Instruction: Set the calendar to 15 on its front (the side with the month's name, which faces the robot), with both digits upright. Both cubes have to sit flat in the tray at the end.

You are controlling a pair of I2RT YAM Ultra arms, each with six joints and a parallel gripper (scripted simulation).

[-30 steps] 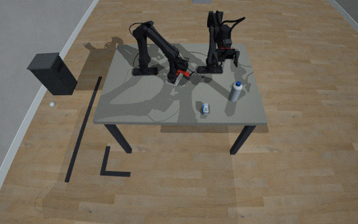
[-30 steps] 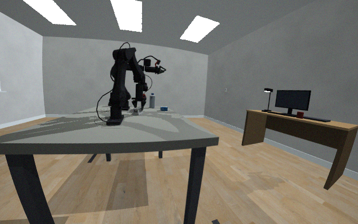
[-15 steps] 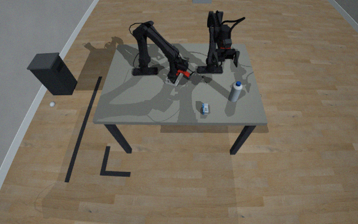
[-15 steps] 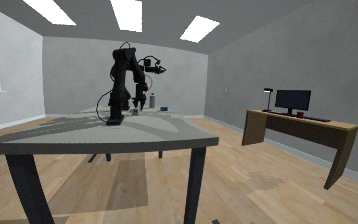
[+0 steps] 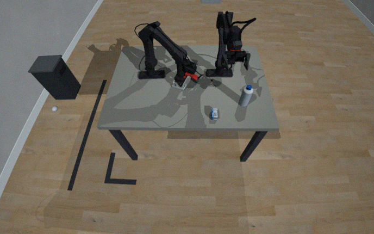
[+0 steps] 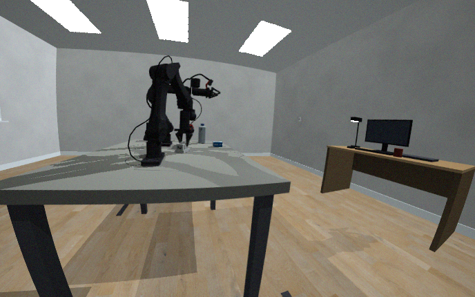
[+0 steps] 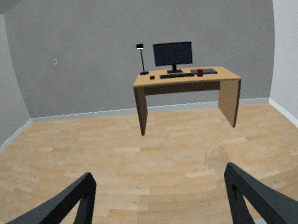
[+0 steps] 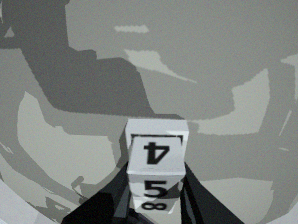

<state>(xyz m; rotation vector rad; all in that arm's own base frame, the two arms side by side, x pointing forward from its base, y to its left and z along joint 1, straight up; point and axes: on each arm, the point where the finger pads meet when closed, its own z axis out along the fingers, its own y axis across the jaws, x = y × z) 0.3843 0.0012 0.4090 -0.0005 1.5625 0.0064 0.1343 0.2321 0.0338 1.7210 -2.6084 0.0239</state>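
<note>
Right now the white digit cube is 4 cm to the right of my right hand, 2 cm behind it and 1 cm below it. From my right hand the other things lie so: white calendar tray (3 cm below, 2 cm to the right, 1 cm behind).
</note>
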